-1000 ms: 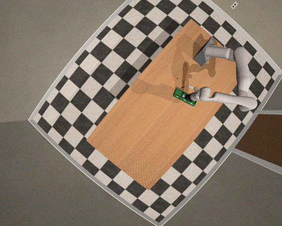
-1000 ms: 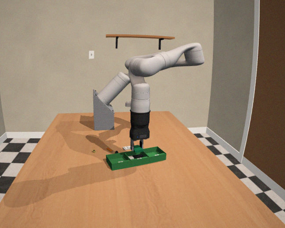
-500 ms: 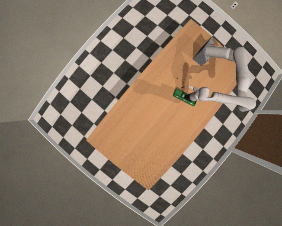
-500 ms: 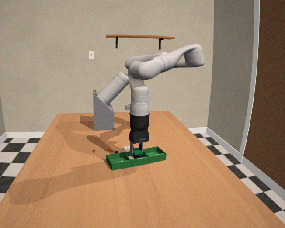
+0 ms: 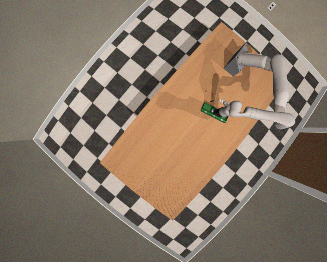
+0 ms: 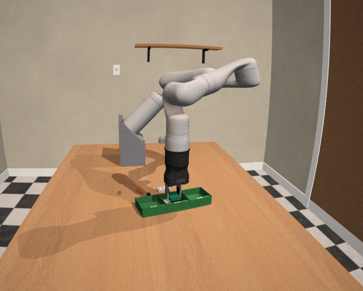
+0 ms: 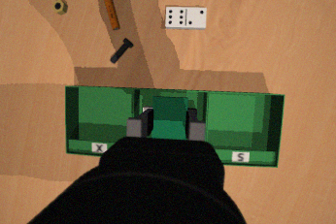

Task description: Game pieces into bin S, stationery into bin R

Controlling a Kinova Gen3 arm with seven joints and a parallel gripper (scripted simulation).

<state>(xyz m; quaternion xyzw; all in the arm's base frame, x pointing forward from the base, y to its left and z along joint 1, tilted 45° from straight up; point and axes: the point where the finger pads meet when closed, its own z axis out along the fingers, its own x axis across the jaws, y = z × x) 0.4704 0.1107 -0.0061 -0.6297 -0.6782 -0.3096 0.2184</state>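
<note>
Right now my hand is 1 cm above the flat green block. Also, from my hand: dark piece: 8 cm behind, 7 cm to the right, 4 cm below; white domino: 12 cm behind, 4 cm below; green three-compartment tray: 1 cm ahead, 3 cm below.
</note>
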